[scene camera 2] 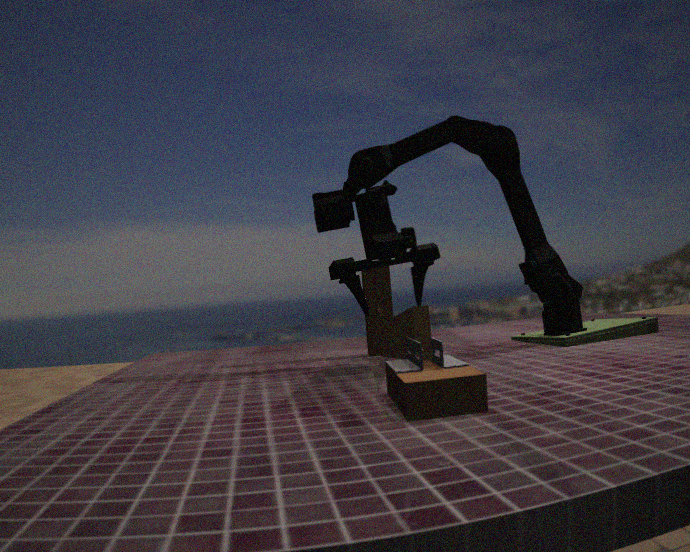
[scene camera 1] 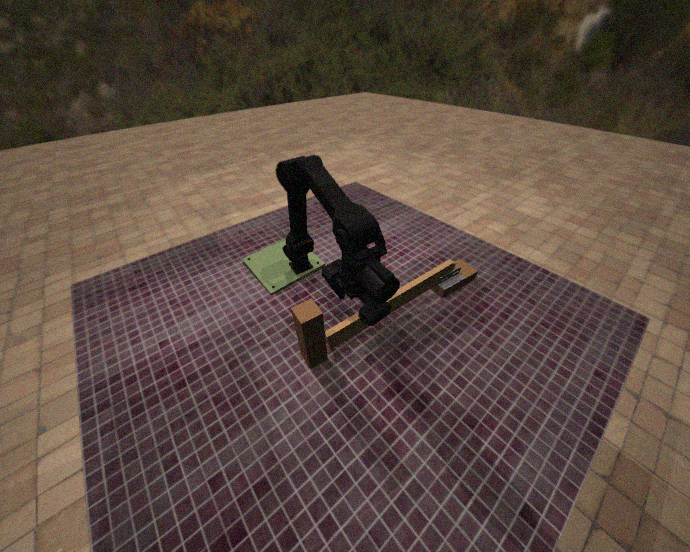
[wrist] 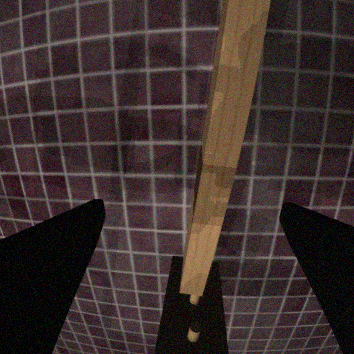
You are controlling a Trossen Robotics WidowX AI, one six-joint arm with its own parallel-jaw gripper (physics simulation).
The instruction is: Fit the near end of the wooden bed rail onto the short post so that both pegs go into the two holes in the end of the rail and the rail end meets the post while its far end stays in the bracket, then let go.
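Places are measured from the arm's base along level axes (x ahead, y left, z up), in metres.
Where they show: gripper, fingertip midpoint: (scene camera 2: 393, 311) (scene camera 1: 353, 310) (wrist: 194, 209); arm's base, origin of the base link: (scene camera 2: 565, 332) (scene camera 1: 300, 265).
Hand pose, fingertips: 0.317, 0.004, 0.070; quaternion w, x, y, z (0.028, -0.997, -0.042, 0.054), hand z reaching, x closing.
Things, the pixels of their top centre, and the offset from my fingertips, as dx, dy, dz. "pt": a spot on its surface instead. Level surfaces: height alone.
- metal bracket, middle of its top: (scene camera 2: 422, 338) (scene camera 1: 448, 270) +0.012, +0.347, -0.020
- short post, surface spot: (wrist: 209, 325) pt +0.027, -0.102, -0.011
- peg, surface spot: (wrist: 194, 299) pt +0.014, -0.096, -0.028
- low wooden block, middle of its top: (scene camera 2: 429, 367) (scene camera 1: 452, 273) +0.013, +0.378, -0.050
- purple tiled mat, its level: dz -0.086
The wooden rail (scene camera 1: 414, 288) (scene camera 2: 421, 328) (wrist: 230, 115) runs from the metal bracket (scene camera 1: 454, 279) (scene camera 2: 414, 352) towards the short post (scene camera 1: 312, 339) (scene camera 2: 377, 293) (wrist: 209, 325). Its far end sits between the bracket's two upright plates. Its near end is beside the post, low down. In the wrist view one peg (wrist: 194, 299) shows right at the rail's end and the other peg (wrist: 193, 334) stands free on the post's dark face. The holes are hidden. My gripper (scene camera 1: 361, 308) (scene camera 2: 392, 309) (wrist: 194, 209) is open and empty, pointing down above the rail, one finger on each side of its line.
The bracket is on a low wooden block (scene camera 1: 470, 270) (scene camera 2: 443, 394). The arm's base stands on a green plate (scene camera 1: 267, 257) (scene camera 2: 624, 325) on the far side of the rail in scene camera 1. A purple tiled mat (scene camera 1: 241, 437) (scene camera 2: 201, 460) (wrist: 145, 160) lies under everything.
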